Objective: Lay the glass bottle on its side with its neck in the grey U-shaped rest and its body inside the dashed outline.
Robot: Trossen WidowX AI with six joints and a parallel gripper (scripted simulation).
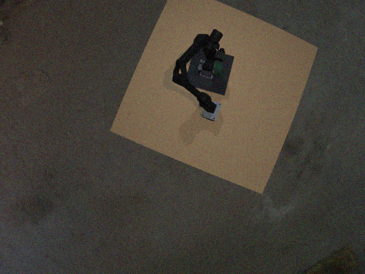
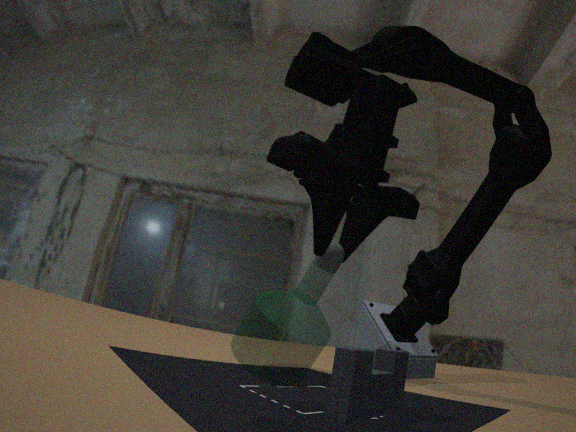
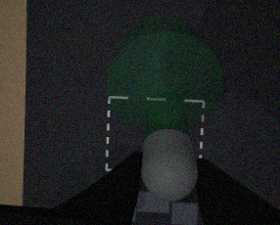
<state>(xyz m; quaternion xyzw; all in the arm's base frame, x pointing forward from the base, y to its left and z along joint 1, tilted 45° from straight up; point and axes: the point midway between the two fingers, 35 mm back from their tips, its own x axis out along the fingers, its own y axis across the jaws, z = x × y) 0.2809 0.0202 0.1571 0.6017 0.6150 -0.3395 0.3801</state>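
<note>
Now: gripper tip 14 cm above the dark mat and 1 cm to the left of it. The rest, counted from my gripper tip: green glass bottle: 4 cm below, 3 cm to the right.
</note>
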